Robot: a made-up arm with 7 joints.
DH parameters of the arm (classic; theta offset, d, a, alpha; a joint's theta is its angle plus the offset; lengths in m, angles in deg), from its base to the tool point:
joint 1: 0 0.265 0 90
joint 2: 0 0.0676 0 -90
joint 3: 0 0.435 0.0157 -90
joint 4: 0 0.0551 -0.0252 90
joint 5: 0 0.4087 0 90
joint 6: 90 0.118 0.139 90
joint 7: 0 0.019 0 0
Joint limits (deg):
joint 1: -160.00..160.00
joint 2: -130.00..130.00
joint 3: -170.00..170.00
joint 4: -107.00..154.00
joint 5: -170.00..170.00
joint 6: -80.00..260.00
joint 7: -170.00..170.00
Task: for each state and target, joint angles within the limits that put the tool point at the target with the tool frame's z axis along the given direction. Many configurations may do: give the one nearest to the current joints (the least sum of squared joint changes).
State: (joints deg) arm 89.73 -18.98 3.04 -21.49 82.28 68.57 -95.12
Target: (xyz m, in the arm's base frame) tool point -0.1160 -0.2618 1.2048 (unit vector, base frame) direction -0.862 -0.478 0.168
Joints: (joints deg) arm 63.98 13.77 15.71 -16.35 120.60 29.99 -95.12
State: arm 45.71 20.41 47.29 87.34 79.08 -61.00 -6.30
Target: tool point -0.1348 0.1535 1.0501 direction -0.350 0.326 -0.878
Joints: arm 37.52 30.51 22.40 46.10 63.78 -45.20 -6.30
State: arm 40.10 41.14 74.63 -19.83 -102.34 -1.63 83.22
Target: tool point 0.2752 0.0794 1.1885 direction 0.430 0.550 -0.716
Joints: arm 62.47 -11.10 78.36 -1.07 -88.00 -34.82 83.22
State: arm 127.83 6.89 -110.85 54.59 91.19 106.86 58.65
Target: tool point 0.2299 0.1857 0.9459 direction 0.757 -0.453 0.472
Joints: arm 134.41 -2.87 -107.63 20.66 111.13 145.28 58.65
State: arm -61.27 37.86 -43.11 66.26 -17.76 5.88 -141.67
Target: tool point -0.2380 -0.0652 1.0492 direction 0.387 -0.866 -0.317
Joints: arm -56.27 47.05 -11.29 78.70 -4.53 14.10 -141.67
